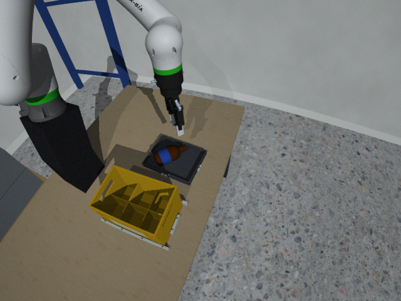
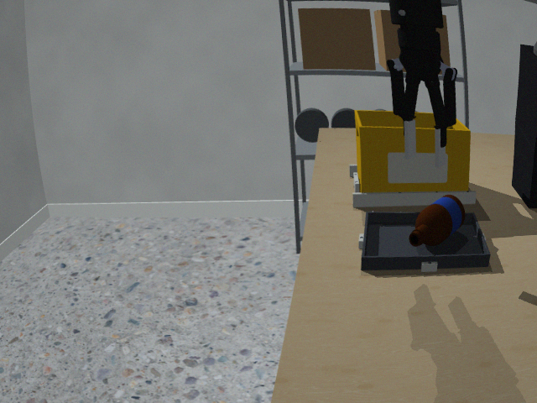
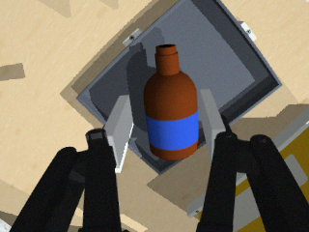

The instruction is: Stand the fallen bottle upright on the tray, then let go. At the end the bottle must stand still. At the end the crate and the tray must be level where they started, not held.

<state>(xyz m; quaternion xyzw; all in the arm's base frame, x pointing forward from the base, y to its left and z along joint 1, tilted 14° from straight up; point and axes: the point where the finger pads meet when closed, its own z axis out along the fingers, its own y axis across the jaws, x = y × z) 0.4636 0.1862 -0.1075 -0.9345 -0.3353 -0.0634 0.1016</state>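
Now: the brown bottle 160 mm below my hand, 40 mm behind it and 30 mm to the right of it. The rest, counted from my hand: dark grey tray 190 mm below, 40 mm to the right, 20 mm behind; then yellow crate 330 mm to the right, 120 mm below, 80 mm behind.
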